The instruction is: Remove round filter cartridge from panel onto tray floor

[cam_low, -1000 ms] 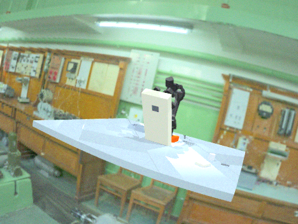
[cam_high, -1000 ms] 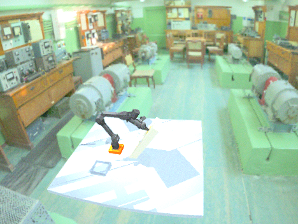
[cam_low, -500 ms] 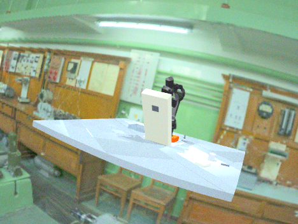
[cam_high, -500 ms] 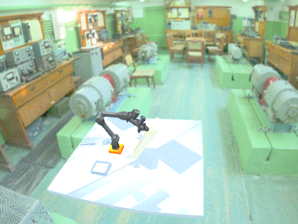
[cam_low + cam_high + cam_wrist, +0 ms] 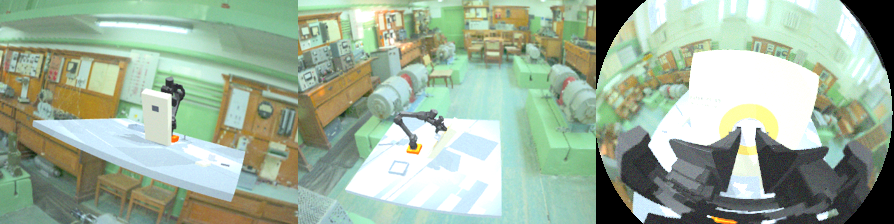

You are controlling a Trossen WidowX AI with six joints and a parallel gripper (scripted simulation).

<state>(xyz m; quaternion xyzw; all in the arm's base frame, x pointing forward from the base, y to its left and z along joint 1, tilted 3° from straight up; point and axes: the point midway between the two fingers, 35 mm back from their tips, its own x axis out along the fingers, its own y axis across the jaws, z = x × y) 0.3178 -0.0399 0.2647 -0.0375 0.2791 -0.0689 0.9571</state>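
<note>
The round filter cartridge is 10 mm ahead of my gripper tip and 10 mm below it. The rest, counted from my gripper tip: flat white block 170 mm ahead, 380 mm to the left, 260 mm below; then shallow grey tray 450 mm behind, 210 mm to the right, 260 mm below; then dark strip 60 mm ahead, 530 mm to the left, 260 mm below.
</note>
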